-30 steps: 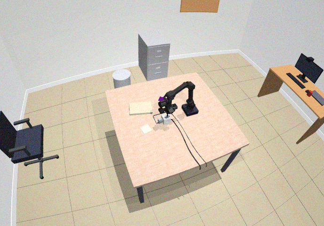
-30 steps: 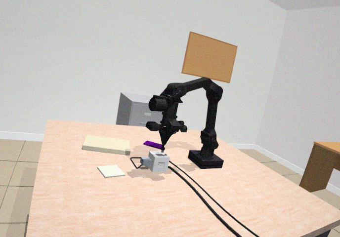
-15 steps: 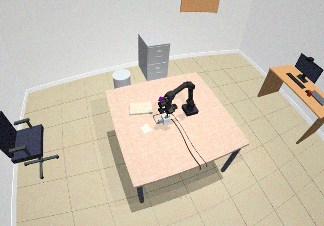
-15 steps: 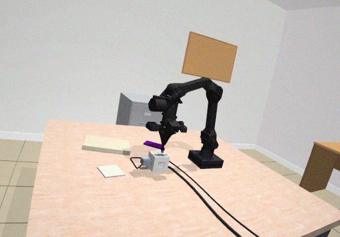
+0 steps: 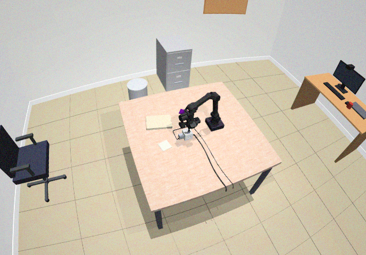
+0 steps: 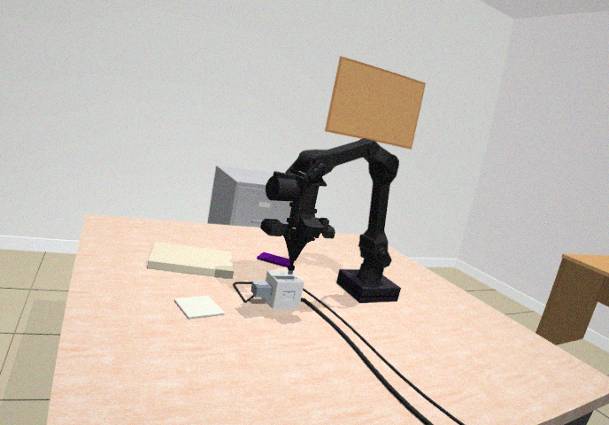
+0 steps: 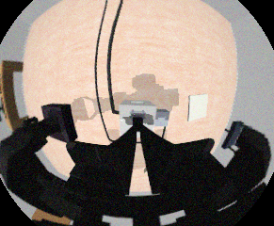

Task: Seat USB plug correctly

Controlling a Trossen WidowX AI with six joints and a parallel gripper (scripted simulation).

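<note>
Now: the dark USB plug 20 mm below my gripper tip. Also, from my gripper tip: beige book 250 mm ahead, 230 mm to the right, 120 mm below; then purple item 340 mm to the right, 120 mm below, 40 mm behind; then white pad 220 mm ahead, 120 mm below, 60 mm to the left.
</note>
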